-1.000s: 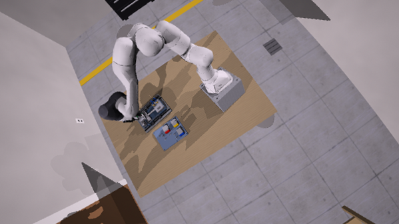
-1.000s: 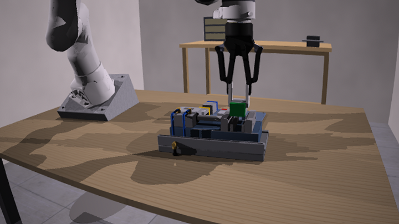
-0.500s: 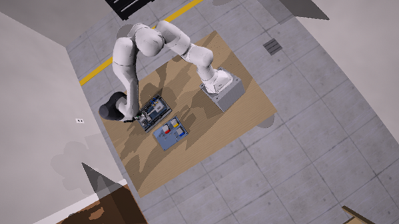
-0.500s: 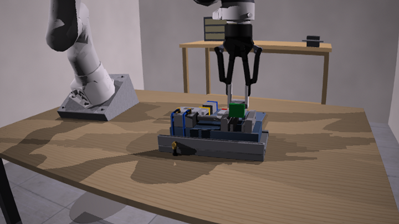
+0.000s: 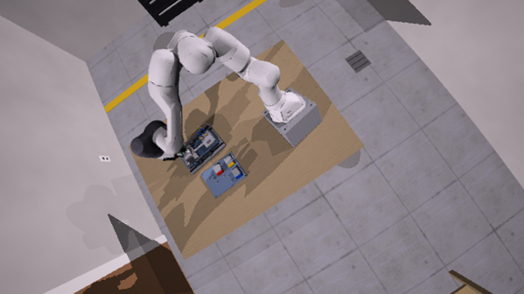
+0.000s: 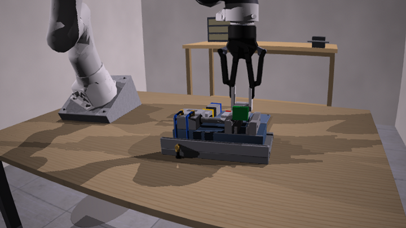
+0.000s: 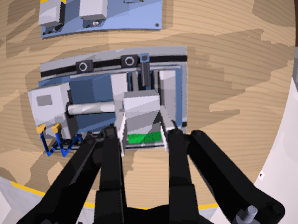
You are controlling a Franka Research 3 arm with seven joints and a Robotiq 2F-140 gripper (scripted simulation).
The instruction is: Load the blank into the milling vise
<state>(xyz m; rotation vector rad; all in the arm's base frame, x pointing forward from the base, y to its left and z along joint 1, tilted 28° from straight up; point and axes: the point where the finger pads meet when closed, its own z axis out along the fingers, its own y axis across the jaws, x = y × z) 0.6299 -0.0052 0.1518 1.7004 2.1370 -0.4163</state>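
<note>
My gripper is now 40 mm above the green-ended blank. The rest, counted from my hand: work stop rod: 60 mm below, 50 mm to the left; then fixed jaw: 70 mm below, 40 mm ahead, 10 mm to the left; then milling vise: 110 mm below, 60 mm behind, 10 mm to the right.
</note>
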